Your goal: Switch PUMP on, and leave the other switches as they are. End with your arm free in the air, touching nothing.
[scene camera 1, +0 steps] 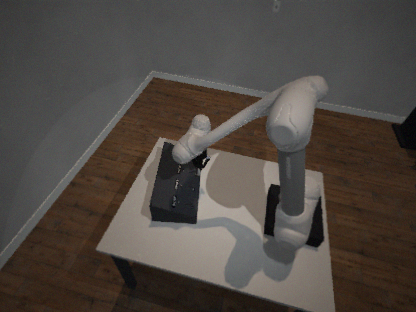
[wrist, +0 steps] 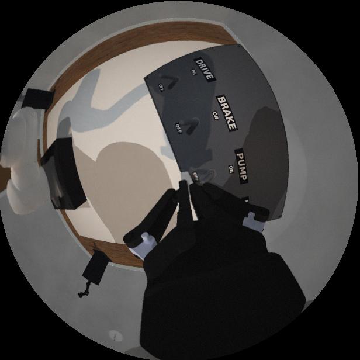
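Note:
The dark switch box sits on the table. In the wrist view, its PUMP switch has its lever on the OFF side, beside the fingertips and below-left of the PUMP label. The BRAKE switch and DRIVE switch also have their levers toward OFF. My gripper is shut and empty, with its tips at the box's edge near the PUMP OFF mark. Whether they touch the lever or box is not clear. The fingers partly hide a further label below PUMP.
The white table carries the box on one side and the robot's black base block on the other. The arm reaches across between them. Shadows fall over the table and the switch panel.

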